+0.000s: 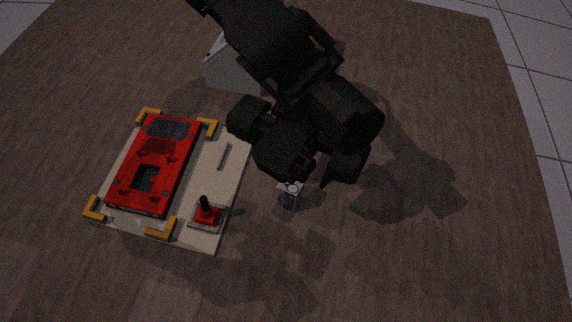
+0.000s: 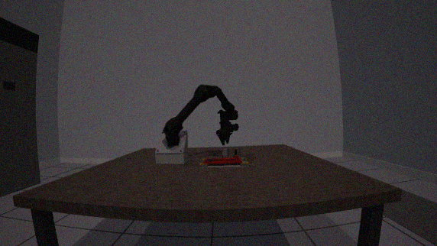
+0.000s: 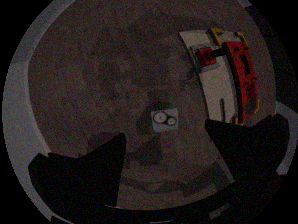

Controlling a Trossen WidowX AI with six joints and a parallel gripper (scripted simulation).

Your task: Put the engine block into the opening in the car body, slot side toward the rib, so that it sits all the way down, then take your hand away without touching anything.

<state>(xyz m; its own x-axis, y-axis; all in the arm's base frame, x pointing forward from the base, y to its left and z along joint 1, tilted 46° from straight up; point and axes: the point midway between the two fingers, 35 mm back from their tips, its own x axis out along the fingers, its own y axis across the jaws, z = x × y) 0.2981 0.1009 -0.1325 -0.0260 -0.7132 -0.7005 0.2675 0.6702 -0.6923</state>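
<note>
Now: the grey engine block 50 mm below my gripper tip. Also, from my gripper tip: black upright peg (60 mm ahead, 120 mm to the right, 40 mm below).
</note>
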